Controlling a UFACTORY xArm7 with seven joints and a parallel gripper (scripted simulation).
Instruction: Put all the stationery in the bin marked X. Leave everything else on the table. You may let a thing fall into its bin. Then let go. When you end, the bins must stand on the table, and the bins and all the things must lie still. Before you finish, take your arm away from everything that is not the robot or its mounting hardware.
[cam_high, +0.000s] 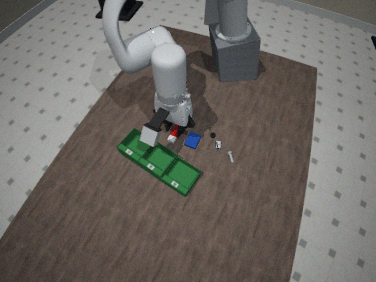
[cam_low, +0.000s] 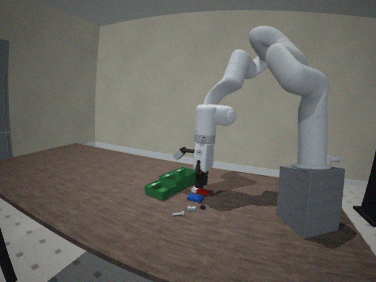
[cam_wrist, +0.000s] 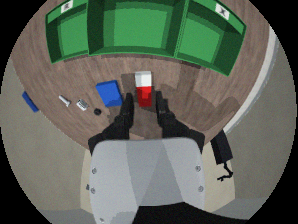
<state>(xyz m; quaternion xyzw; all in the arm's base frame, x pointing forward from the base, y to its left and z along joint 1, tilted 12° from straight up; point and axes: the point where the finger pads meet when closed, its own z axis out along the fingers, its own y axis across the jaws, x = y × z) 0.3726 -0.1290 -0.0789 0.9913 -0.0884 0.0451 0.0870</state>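
The red block is 4 cm below my hand and 1 cm ahead of it. From my hand the other things lie so: blue block (6 cm to the left, 4 cm below, 1 cm ahead); then green three-compartment bin (11 cm ahead, 2 cm to the right, 2 cm below); then black round thing (12 cm to the left, 4 cm below, 3 cm behind).
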